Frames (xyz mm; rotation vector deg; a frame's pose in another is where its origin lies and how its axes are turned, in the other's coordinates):
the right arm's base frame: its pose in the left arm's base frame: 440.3 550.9 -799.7 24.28 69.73 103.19
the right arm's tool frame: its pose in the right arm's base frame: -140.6 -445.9 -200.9 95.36 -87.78 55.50
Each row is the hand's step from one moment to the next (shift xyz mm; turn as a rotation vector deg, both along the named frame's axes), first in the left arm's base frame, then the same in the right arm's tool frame.
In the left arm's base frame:
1: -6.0 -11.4 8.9 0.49 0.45 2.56
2: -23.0 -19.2 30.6 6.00 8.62 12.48
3: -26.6 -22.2 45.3 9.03 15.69 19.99
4: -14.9 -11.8 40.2 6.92 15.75 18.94
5: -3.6 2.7 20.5 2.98 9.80 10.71
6: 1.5 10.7 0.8 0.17 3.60 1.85
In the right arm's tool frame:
1: -11.9 6.8 -7.7 0.54 0.20 -2.58
2: -31.2 5.7 -28.8 9.29 -2.18 -13.23
3: -36.5 7.6 -43.1 15.49 -5.35 -21.42
4: -20.8 5.4 -39.0 13.84 -6.73 -20.44
5: -2.3 -2.0 -20.8 7.58 -5.07 -11.68
6: 7.3 -7.7 -2.0 2.12 -2.62 -2.25

